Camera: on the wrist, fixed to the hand. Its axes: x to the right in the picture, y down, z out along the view.
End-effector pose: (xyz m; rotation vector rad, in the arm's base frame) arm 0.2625 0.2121 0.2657 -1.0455 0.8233 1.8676
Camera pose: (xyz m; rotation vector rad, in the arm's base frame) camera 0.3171 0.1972 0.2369 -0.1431 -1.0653 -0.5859
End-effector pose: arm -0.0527 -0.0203 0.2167 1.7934 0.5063 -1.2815
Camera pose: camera -0.0599 0.0406 0.2003 0.8411 -1.3199 1.5631
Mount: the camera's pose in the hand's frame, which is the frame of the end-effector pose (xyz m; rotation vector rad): 0.0032 -0.0457 -0.0440 -0.0981 0.9704 2.9802
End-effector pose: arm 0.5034 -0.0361 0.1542 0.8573 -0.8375 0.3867
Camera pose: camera 0.5546 -0.0294 0.1172 1.3894 0.4230 -2.7048
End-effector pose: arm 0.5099 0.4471 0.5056 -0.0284 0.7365 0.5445
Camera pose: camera 0.5061 0.3999 0.4633 -0.5896 -0.7314 -2.2196
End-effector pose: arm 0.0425 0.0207 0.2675 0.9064 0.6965 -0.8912
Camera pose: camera -0.0021 0.0435 0.2284 1.0774 -0.3937 2.2482
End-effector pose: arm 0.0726 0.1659 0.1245 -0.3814 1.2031 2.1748
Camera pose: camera 0.0974 0.1483 0.0687 -0.3443 -0.4269 -0.5437
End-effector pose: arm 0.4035 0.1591 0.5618 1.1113 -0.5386 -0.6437
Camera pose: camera 0.4267 0.1712 0.5039 -0.4258 -0.6150 2.2478
